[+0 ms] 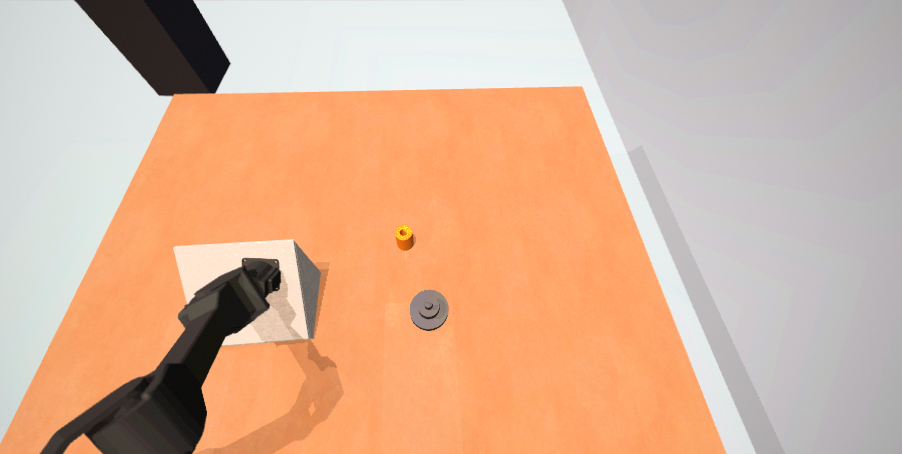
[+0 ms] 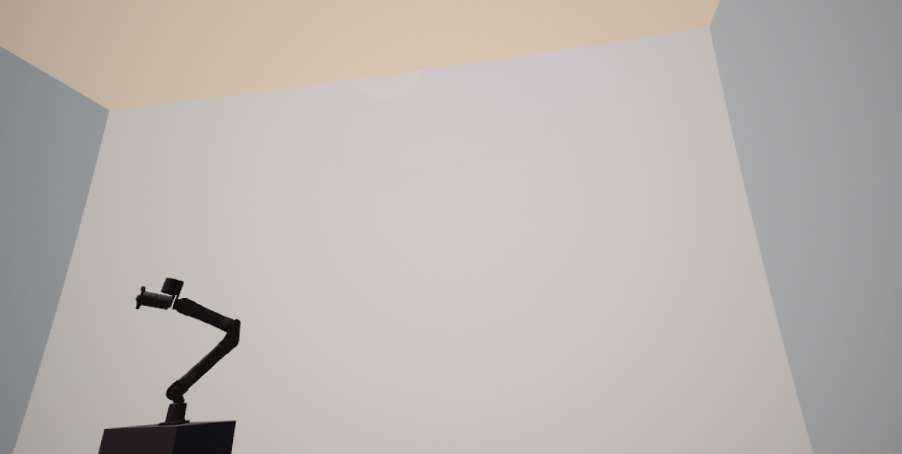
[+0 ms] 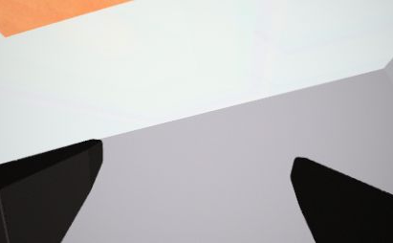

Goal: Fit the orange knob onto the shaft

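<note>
Now: the orange knob 42 cm ahead of my gripper tip, 67 cm to the left of it and 25 cm below it. Round my gripper tip: round pedestal (48 cm ahead, 51 cm to the left, 24 cm below).
</note>
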